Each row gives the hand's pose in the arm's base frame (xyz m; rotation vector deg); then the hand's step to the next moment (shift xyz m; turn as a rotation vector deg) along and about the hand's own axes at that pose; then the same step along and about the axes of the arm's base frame.
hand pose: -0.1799 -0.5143 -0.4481 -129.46 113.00 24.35
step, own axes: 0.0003 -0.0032 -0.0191 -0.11 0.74 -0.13
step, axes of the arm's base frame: 0.0058 -0.0049 0.0178 -0.72 -0.04 0.23
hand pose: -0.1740 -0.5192 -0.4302 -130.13 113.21 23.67
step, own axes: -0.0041 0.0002 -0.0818 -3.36 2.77 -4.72
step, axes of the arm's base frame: 0.0104 -0.0168 0.0795 -2.49 1.60 5.70
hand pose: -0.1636 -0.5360 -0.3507 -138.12 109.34 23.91
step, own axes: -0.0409 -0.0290 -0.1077 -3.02 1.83 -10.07
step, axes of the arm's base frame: 0.0393 0.0248 0.1093 -0.52 0.46 10.65
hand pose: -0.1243 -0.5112 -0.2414 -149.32 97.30 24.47
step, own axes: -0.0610 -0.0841 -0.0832 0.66 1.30 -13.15
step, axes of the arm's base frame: 0.0712 0.0773 0.0817 2.04 -3.09 12.70
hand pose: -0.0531 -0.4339 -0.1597 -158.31 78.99 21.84
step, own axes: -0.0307 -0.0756 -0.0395 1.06 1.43 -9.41
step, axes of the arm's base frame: 0.0501 0.0646 0.0392 1.40 -2.97 9.00
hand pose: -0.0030 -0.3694 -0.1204 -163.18 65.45 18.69
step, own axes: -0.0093 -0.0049 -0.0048 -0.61 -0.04 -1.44
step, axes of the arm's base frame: -0.0023 0.0092 0.0066 -0.15 0.26 1.54
